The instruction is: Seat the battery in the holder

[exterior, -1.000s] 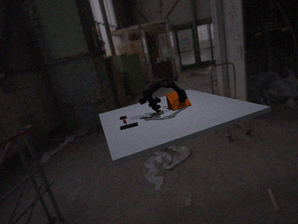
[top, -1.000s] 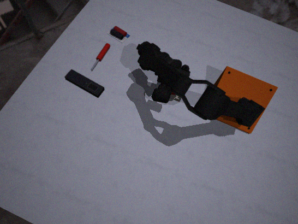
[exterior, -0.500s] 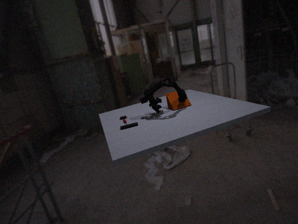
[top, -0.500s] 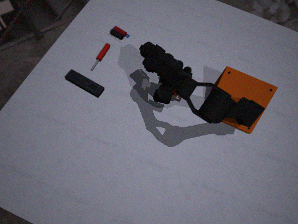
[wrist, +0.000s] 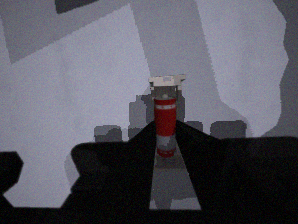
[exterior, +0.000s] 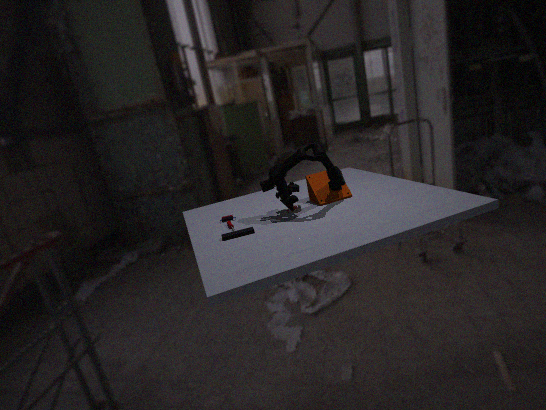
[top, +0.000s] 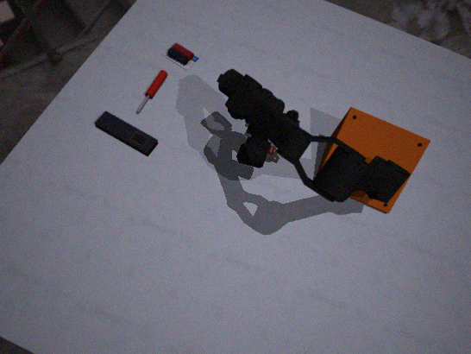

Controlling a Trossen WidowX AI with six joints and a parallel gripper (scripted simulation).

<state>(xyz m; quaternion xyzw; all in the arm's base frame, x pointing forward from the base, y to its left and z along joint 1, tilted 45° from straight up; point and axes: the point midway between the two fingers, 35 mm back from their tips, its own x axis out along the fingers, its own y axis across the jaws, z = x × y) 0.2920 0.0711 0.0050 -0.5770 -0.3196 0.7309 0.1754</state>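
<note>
The battery is 1 cm above my gripper tip. Round my gripper tip: red-handled screwdriver 34 cm ahead; then black bar 32 cm ahead, 14 cm to the left.
</note>
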